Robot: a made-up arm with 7 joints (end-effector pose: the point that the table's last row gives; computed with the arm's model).
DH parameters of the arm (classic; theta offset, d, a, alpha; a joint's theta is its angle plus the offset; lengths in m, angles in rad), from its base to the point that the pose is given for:
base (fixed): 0 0 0 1.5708
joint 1: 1.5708 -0.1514 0 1.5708
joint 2: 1.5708 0 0 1.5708
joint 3: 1.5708 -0.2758 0 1.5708
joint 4: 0 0 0 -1.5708
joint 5: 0 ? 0 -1.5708
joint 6: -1.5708 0 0 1.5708
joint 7: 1.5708 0 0 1.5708
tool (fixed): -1.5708 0 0 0
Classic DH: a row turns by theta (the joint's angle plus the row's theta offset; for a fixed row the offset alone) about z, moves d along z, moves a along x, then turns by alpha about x.
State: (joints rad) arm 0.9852 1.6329 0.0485 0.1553 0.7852 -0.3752 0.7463
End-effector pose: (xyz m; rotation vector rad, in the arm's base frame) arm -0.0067 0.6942 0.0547 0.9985 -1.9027 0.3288
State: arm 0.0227 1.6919 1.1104 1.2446 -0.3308 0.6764 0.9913
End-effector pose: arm 0.1080 0.4837 0.2750 1.1958 -1.0065 -0.1294
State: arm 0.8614 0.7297 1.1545 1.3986 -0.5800 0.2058 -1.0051
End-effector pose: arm 0.1290 0.5485 0.0318 2.1275 -1.0391 2.0452
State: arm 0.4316 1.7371 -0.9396 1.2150 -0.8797 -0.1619 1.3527
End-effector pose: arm 0.1954 0.5506 -0.0655 0.3559 1.2018 -1.4166
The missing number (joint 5, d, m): -0.2714
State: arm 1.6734 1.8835 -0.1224 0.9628 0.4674 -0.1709 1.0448
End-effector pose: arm -0.1287 0.5697 0.2090 1.3295 -1.9048 -0.4150
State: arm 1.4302 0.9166 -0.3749 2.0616 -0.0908 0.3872 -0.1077
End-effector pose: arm 0.1892 0.2154 0.1982 1.3731 -2.6514 -0.4874
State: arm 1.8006 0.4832 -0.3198 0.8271 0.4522 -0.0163 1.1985
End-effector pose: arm 0.3814 0.3093 0.2840 -0.2608 -2.1989 -1.3813
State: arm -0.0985 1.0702 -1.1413 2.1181 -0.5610 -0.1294 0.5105
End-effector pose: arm 0.0715 0.1683 -0.2577 -0.5956 -0.8672 -2.1868
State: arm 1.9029 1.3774 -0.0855 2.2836 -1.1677 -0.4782 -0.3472
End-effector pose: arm -0.0326 0.2445 0.2052 -1.8630 0.3593 0.2726
